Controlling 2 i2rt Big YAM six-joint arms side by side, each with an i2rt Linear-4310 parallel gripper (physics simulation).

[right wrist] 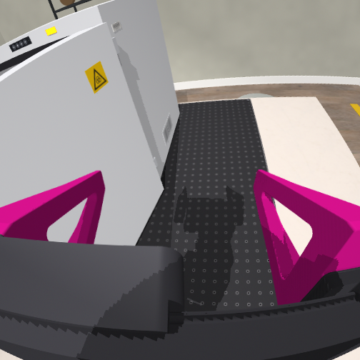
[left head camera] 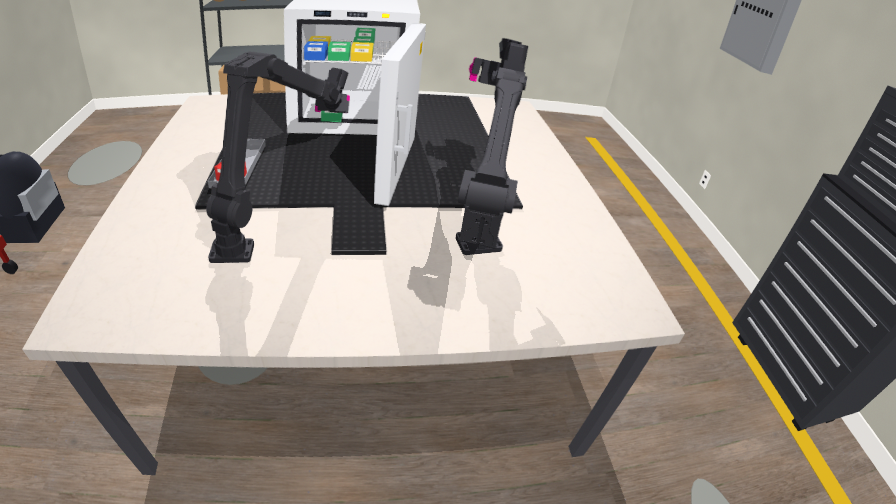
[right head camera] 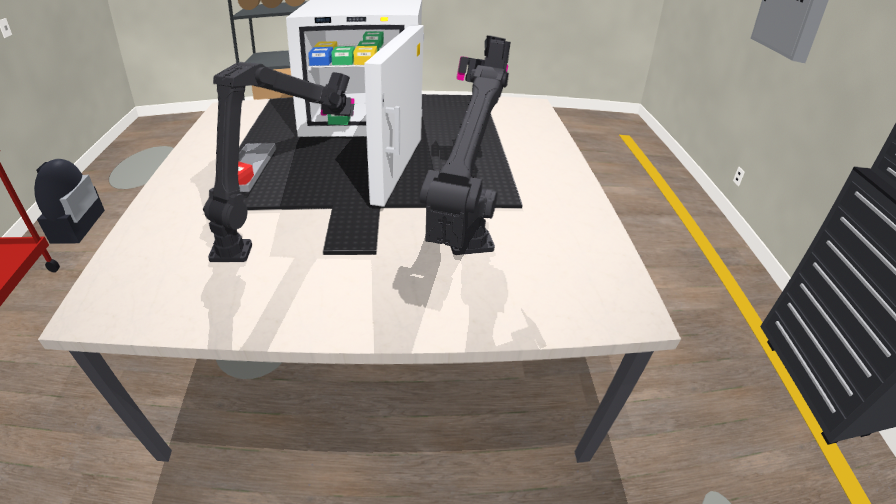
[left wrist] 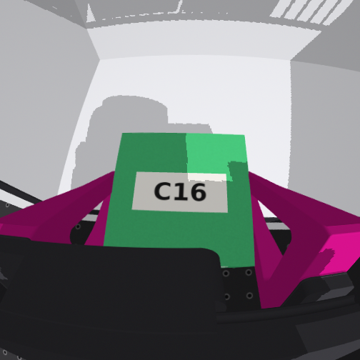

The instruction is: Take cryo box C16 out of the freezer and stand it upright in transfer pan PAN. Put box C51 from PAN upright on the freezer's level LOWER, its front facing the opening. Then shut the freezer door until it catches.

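Observation:
The green box C16 (left head camera: 331, 117) (right head camera: 338, 120) (left wrist: 150, 155) is at the freezer's lower opening, its label facing the left wrist camera. My left gripper (left head camera: 332, 106) (right head camera: 338, 107) (left wrist: 180, 179) is shut on it, one finger on each side. The white freezer (left head camera: 350, 6) (right head camera: 354, 8) has its door (left head camera: 391, 106) (right head camera: 391, 119) (right wrist: 60, 125) standing wide open. A red box (left head camera: 221, 171) (right head camera: 244, 173) sits in the grey pan (left head camera: 255, 150) (right head camera: 261, 152), partly behind the left arm; its label is not readable. My right gripper (left head camera: 477, 68) (right head camera: 483, 67) (right wrist: 178, 178) is open and empty, right of the door.
Blue (left head camera: 315, 51), green (left head camera: 338, 51) and yellow (left head camera: 361, 51) boxes stand on the freezer's upper shelf, with more boxes behind. A black mat (left head camera: 357, 231) (right head camera: 350, 231) (right wrist: 215, 125) lies under the freezer and pan. The open door stands between the two grippers.

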